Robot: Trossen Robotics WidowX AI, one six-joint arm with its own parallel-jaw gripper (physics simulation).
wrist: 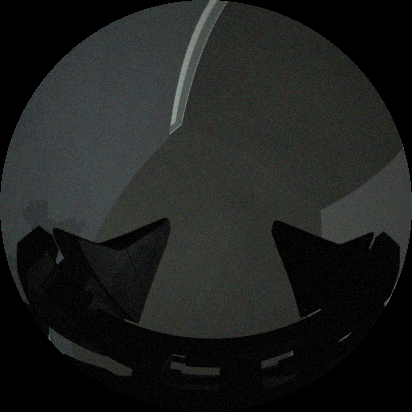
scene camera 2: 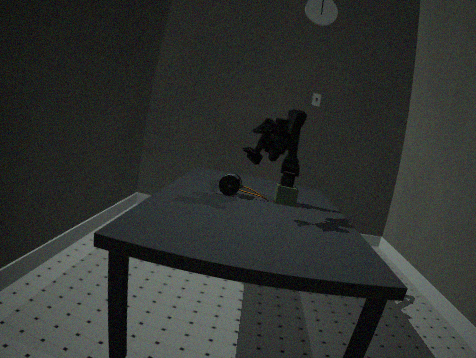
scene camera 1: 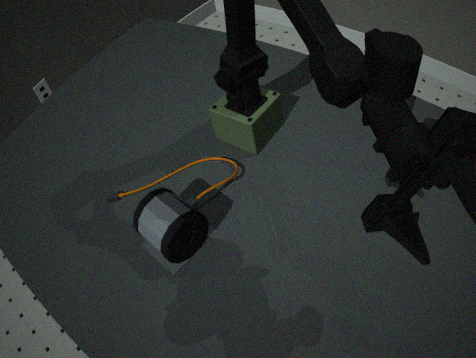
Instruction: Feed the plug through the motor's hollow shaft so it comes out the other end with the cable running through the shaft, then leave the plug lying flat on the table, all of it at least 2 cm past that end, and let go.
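Frame: origin at the arm's base, x ahead, y left, z up, level; centimetres.
Seen in the pictures: gripper, between the fingertips: [wrist: 222, 225] [scene camera 2: 247, 140] [scene camera 1: 451, 244]; arm's base, origin of its link: [scene camera 2: 286, 186] [scene camera 1: 246, 103].
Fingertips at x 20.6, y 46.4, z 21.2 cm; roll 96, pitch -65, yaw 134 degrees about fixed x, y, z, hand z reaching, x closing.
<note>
Offsets run from my fingertips to a thing's top centre. "spot": to the spot under its first point. Level surfaces: height alone.
The motor {dx +7.5, dy -41.9, dz -20.0 cm} [scene camera 1: 152, 220] [scene camera 2: 230, 185], a pale cylinder with black ends, lies on its side on the table. Its shaft opening is too dark to make out. The orange cable {spot: dx -10.4, dy -48.1, dz -29.8 cm} [scene camera 1: 215, 159] [scene camera 2: 255, 193] leaves the motor's far side and bends in a loop back to the left. The small dark plug {dx +9.8, dy -60.8, dz -28.8 cm} [scene camera 1: 114, 198] at its end lies on the table left of the motor, outside it. My gripper [scene camera 2: 249, 140] [wrist: 222, 225] is open and empty, raised above the table and well away from the plug and motor. In scene camera 1 it is at the right, partly cut off.
The arm stands on a green block [scene camera 1: 234, 131] [scene camera 2: 286, 195] behind the motor and cable. The dark table {dz -30.2 cm} [scene camera 1: 120, 65] [scene camera 2: 225, 235] carries shadows of the arm. Its front edge shows in scene camera 2. Walls and a tiled floor lie beyond it.
</note>
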